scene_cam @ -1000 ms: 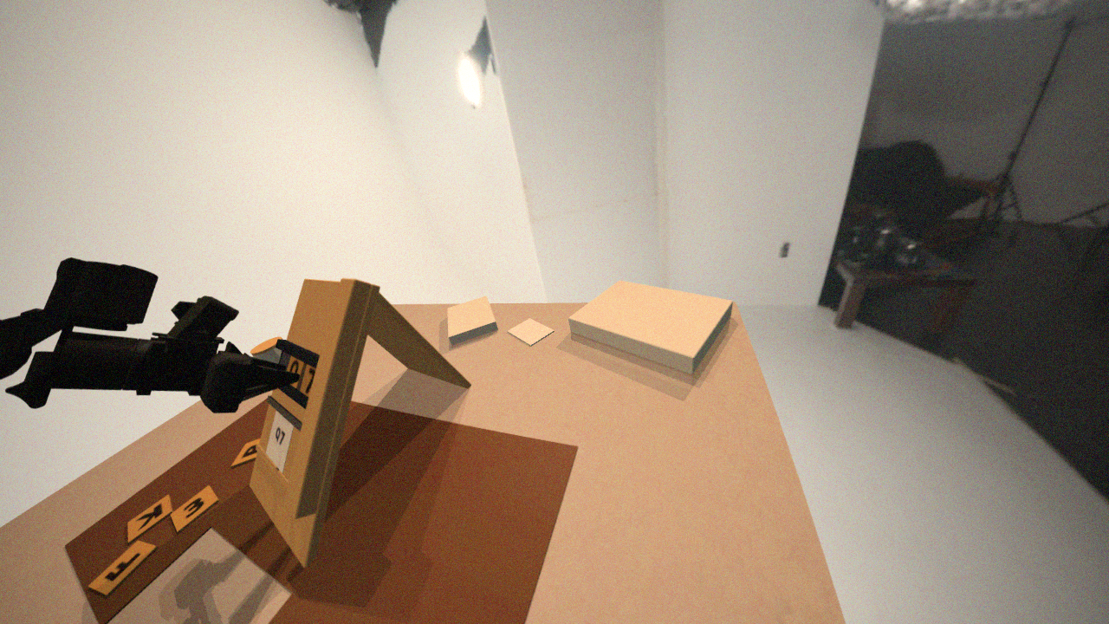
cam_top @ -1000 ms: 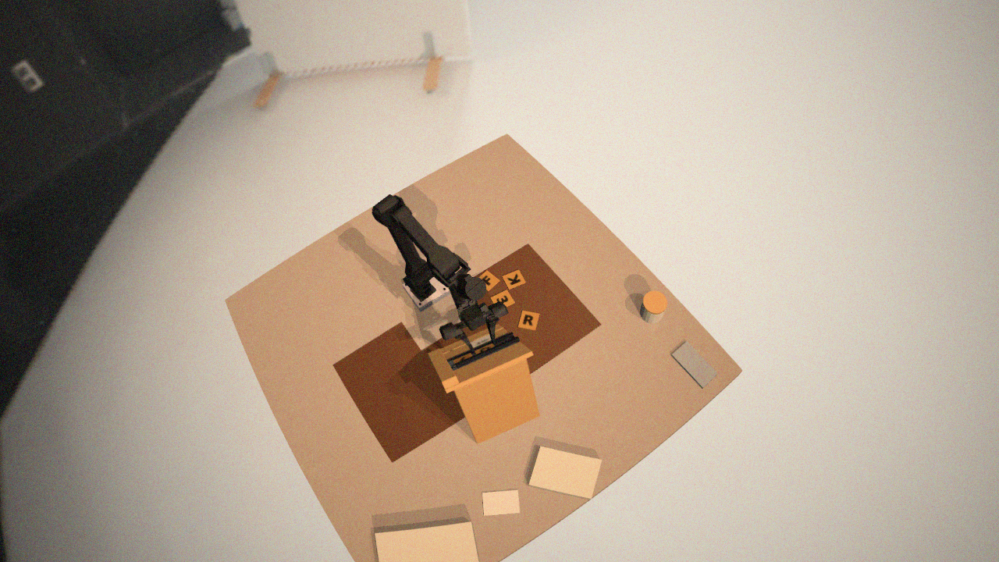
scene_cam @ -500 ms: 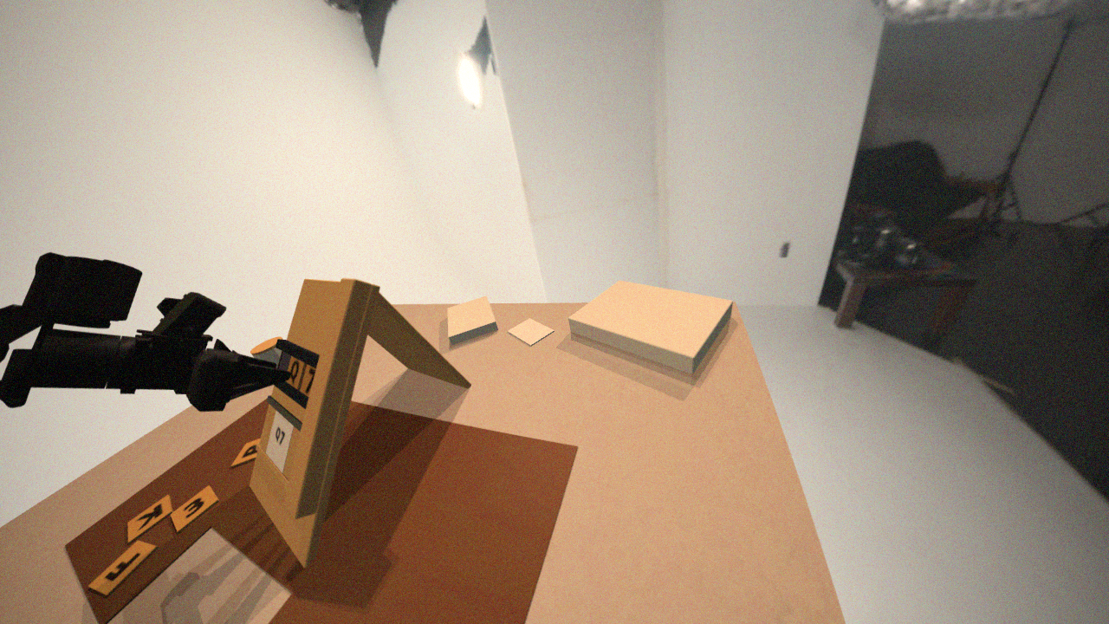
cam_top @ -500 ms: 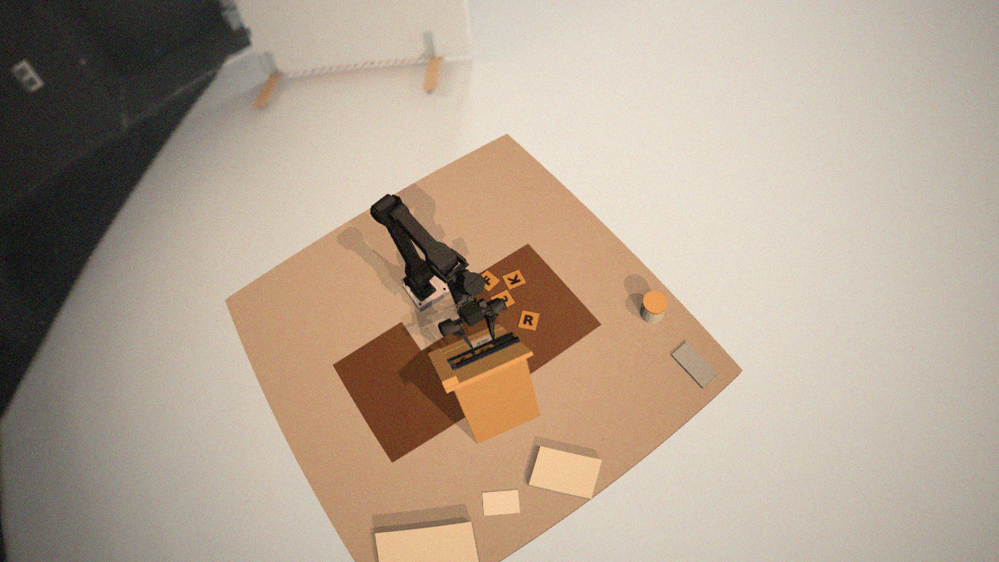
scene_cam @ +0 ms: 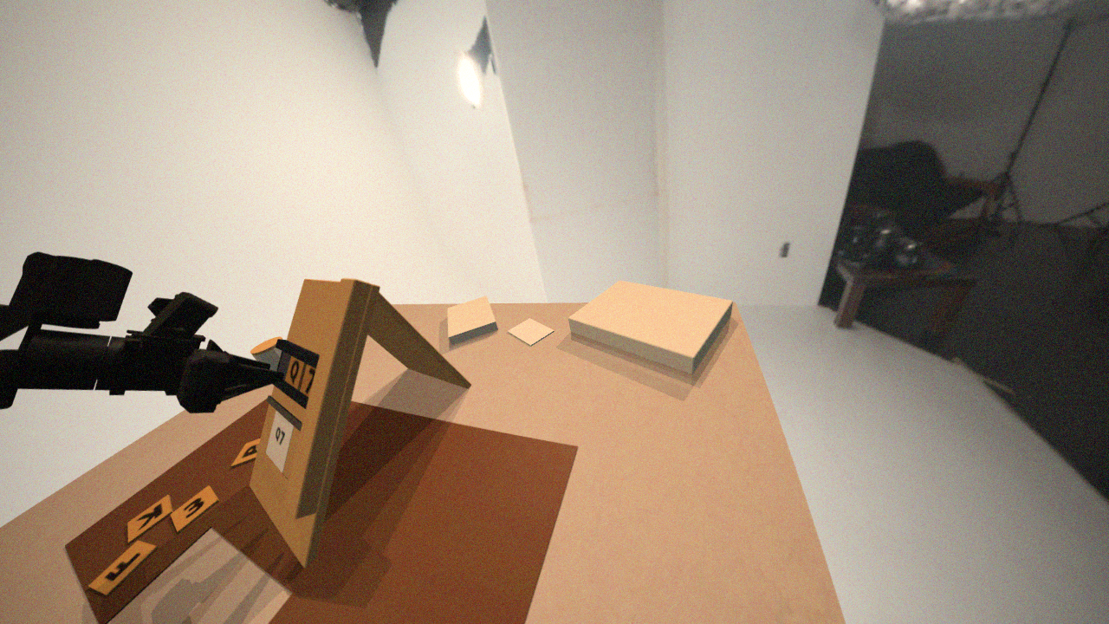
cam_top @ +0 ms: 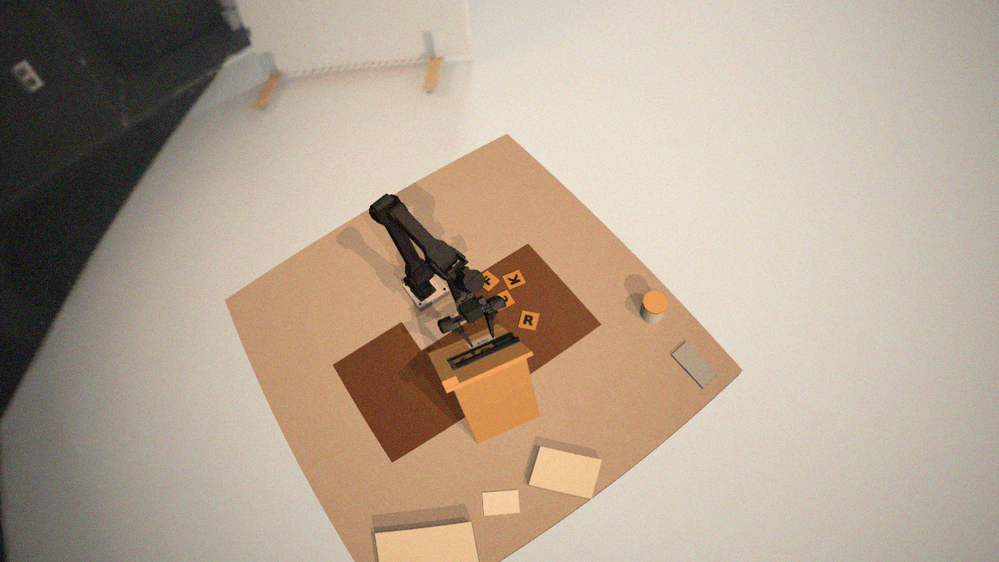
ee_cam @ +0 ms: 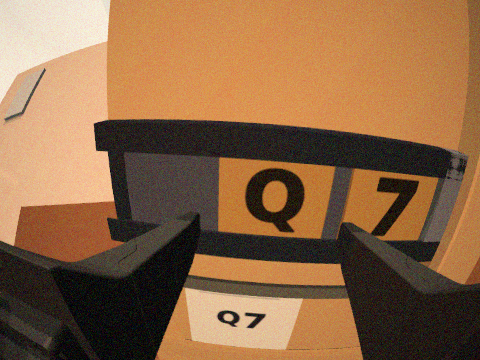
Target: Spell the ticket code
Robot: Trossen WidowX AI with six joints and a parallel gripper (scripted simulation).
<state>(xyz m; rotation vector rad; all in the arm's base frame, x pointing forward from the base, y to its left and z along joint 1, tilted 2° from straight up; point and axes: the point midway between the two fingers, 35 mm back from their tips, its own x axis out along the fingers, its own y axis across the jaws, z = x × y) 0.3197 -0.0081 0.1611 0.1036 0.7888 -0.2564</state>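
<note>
Right now the white ticket is 90 mm below my gripper tip, 40 mm behind it and 20 mm to the left of it. Round my gripper tip: large box: 520 mm to the right, 360 mm ahead, 160 mm below; then small card: 350 mm ahead, 250 mm to the right, 170 mm below; then grey block: 470 mm to the left, 440 mm ahead, 170 mm below.
</note>
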